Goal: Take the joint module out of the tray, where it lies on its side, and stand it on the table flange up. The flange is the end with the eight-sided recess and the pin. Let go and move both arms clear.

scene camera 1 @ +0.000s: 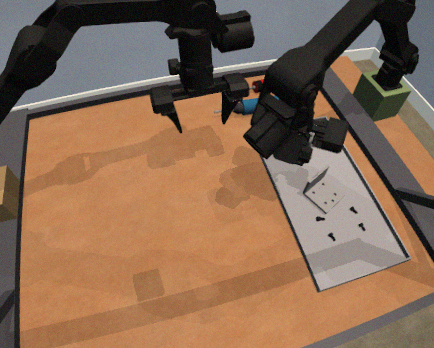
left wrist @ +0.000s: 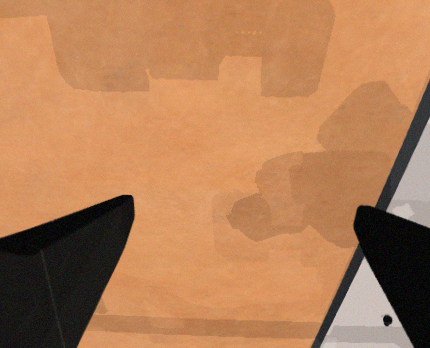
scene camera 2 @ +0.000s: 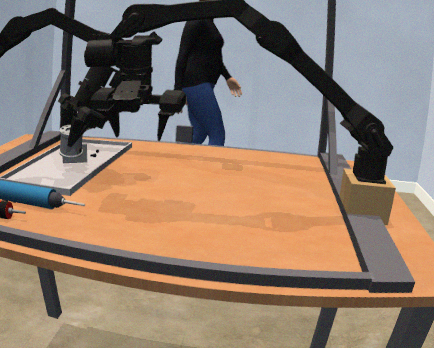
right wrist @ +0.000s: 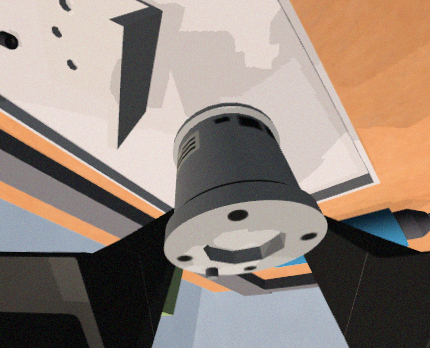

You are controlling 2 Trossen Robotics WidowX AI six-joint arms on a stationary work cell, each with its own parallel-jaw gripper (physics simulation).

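Where they show: left gripper, between the fingertips: (scene camera 1: 202, 127) (left wrist: 244, 211) (scene camera 2: 137, 138); right gripper, between the fingertips: (scene camera 2: 65, 142) (right wrist: 237, 213); left arm's base, origin of its link: (scene camera 2: 369, 177); right arm's base, origin of its link: (scene camera 1: 386, 81).
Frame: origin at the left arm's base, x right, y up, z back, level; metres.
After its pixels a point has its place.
Note:
The joint module (scene camera 2: 70, 141) (right wrist: 232, 165) {x 0.088, y 0.016, z -0.662 m}, a dark grey cylinder with a pale flange, is over the far part of the tray (scene camera 1: 320, 265) {x 0.310, y -0.079, z -0.642 m} (scene camera 2: 42, 171) {x 0.056, y -0.079, z -0.769 m} (right wrist: 320, 125) {x 0.017, y -0.079, z -0.638 m}. It is about upright, flange up; the eight-sided recess and pin show in the right wrist view. Its lower end is close to the tray floor; I cannot tell whether it touches. My right gripper (scene camera 1: 302, 142) {x 0.051, y 0.004, z -0.690 m} (right wrist: 237, 213) {x 0.051, y 0.004, z -0.690 m} is shut on the module near the flange and hides it in scene camera 1. My left gripper (scene camera 1: 202, 127) {x -0.003, y 0.038, z -0.481 m} (scene camera 2: 139, 138) {x -0.003, y 0.038, z -0.481 m} (left wrist: 244, 211) {x -0.003, y 0.038, z -0.481 m} is open and empty, above the table left of the tray in scene camera 1.
An angled bracket (scene camera 1: 327, 195) (scene camera 2: 77, 154) and several black screws (scene camera 1: 331, 236) {x 0.261, y -0.072, z -0.689 m} (left wrist: 387, 320) {x 0.257, y -0.073, z -0.689 m} lie in the tray. A blue tool (scene camera 1: 250, 106) {x -0.123, y -0.048, z -0.642 m} (scene camera 2: 30, 194) {x -0.154, y -0.052, z -0.672 m} and a red-and-black tool (scene camera 1: 258, 86) {x -0.202, y -0.054, z -0.696 m} (scene camera 2: 6, 209) {x -0.225, y -0.059, z -0.689 m} lie beyond the tray in scene camera 1. A dark rail (scene camera 2: 200, 264) {x -0.288, y -0.063, z -0.301 m} edges the table.

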